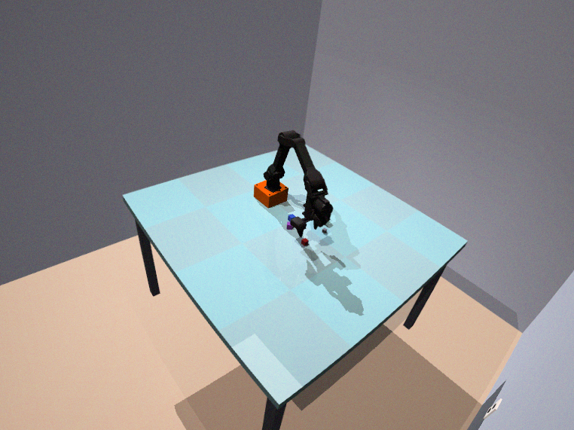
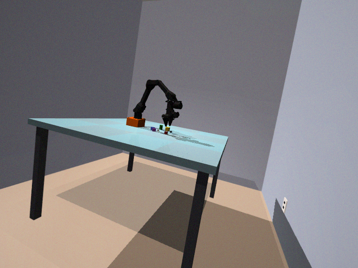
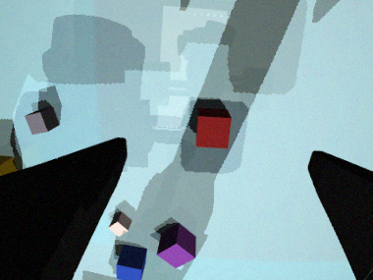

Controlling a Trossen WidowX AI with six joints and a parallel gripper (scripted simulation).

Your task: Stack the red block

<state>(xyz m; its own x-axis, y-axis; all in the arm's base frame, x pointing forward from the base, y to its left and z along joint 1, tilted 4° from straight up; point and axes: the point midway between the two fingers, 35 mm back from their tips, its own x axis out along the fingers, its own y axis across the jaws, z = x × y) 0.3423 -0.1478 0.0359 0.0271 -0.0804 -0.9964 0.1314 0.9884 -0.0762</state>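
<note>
Now: gripper tip 60 mm above the red block and 10 mm past it. Round my gripper tip: purple block: 130 mm behind, 60 mm below, 40 mm to the left; blue block: 160 mm behind, 90 mm to the left, 60 mm below; dark piece: 140 mm to the left, 60 mm below, 10 mm ahead.
</note>
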